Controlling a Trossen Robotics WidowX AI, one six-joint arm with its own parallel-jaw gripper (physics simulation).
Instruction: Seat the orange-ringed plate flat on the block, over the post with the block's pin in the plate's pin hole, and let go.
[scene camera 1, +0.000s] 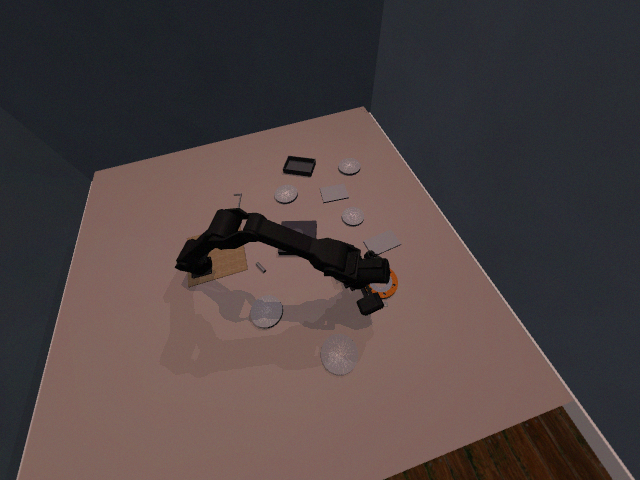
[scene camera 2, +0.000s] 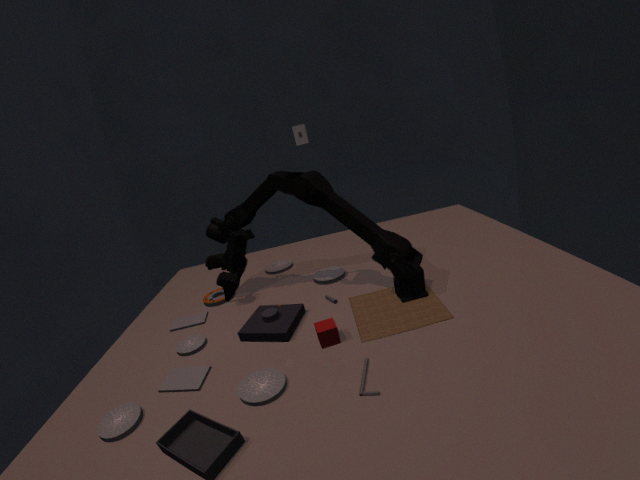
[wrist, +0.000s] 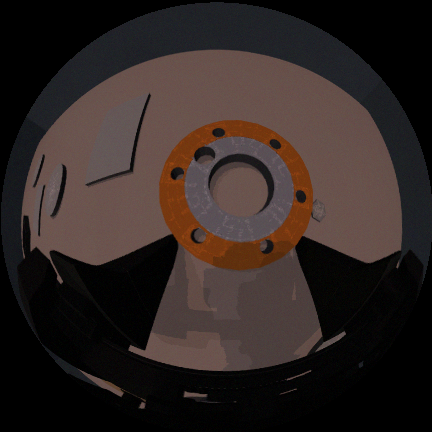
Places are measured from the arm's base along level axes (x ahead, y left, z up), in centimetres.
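Pixels of known places: gripper, between the fingertips: (scene camera 1: 368, 285) (scene camera 2: 230, 294) (wrist: 239, 242); arm's base, origin of its link: (scene camera 1: 201, 267) (scene camera 2: 411, 293).
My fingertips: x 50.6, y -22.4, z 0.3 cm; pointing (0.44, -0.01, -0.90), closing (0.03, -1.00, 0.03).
Observation:
Ahead of a thing's pixels: the offset from my fingertips to its top centre. "*": to the spot under its first point.
The orange-ringed plate @(dx +3.7, dy +0.1, dz +0.8 cm) (scene camera 1: 393, 285) (scene camera 2: 208, 298) (wrist: 172, 202) lies flat at table level, with a large centre hole, a smaller pin hole in its grey part and several small holes in its orange ring. My gripper (scene camera 1: 376, 284) (scene camera 2: 223, 292) (wrist: 239, 242) is shut on the plate, with one finger at each side of its near part in the wrist view. The dark square block @(dx -16.8, dy +23.1, dz +3.5 cm) (scene camera 1: 309, 226) (scene camera 2: 256, 329) stands between the plate and the arm's base. Its round post @(* dx -16.9, dy +23.6, dz +3.5 cm) (scene camera 2: 269, 313) points up, and a tiny orange pin @(* dx -18.4, dy +18.0, dz +1.9 cm) (scene camera 2: 279, 306) shows behind the post. The arm hides part of the block in scene camera 1.
A red cube @(dx -29.7, dy +33.4, dz +3.5 cm) (scene camera 2: 327, 333) stands beside the block. A black tray @(dx -8.1, dy +57.1, dz +2.0 cm) (scene camera 1: 299, 174) (scene camera 2: 170, 451), several pale discs, flat grey rectangles @(dx +10.0, dy +12.8, dz +0.0 cm) (scene camera 1: 382, 242) (wrist: 117, 140), a short rod @(dx -31.2, dy +16.2, dz +0.5 cm) (scene camera 1: 261, 267) and an L-shaped rod @(dx -36.3, dy +46.8, dz +0.1 cm) (scene camera 2: 364, 377) lie around. A small grey nut @(dx +2.6, dy -6.7, dz -0.4 cm) (wrist: 318, 210) lies beside the plate.

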